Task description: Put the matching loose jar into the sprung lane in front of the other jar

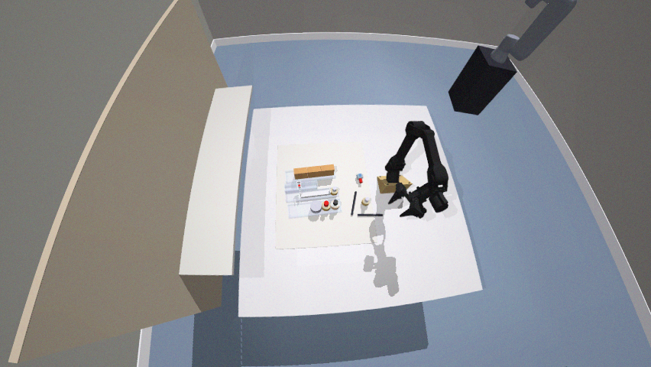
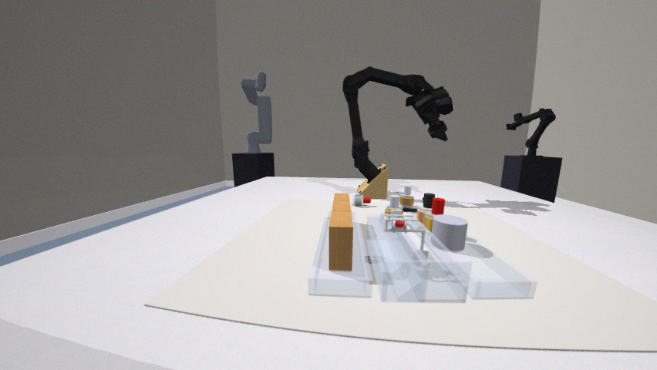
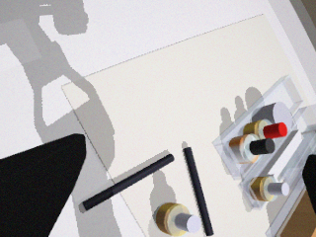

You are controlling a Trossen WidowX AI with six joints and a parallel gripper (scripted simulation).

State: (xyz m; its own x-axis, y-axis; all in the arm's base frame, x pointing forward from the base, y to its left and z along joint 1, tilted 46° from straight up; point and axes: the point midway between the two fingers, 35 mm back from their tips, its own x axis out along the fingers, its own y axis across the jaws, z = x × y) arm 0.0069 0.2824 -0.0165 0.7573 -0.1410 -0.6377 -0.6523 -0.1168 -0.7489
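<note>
Right now the wide grey cylinder is 36 cm ahead of my gripper tip, 5 cm to the right of it and 21 cm below it. From my gripper tip the other things lie so: red mark: 46 cm ahead, 15 cm to the right, 17 cm below; then sprung lane: 42 cm ahead, 15 cm to the right, 22 cm below.
</note>
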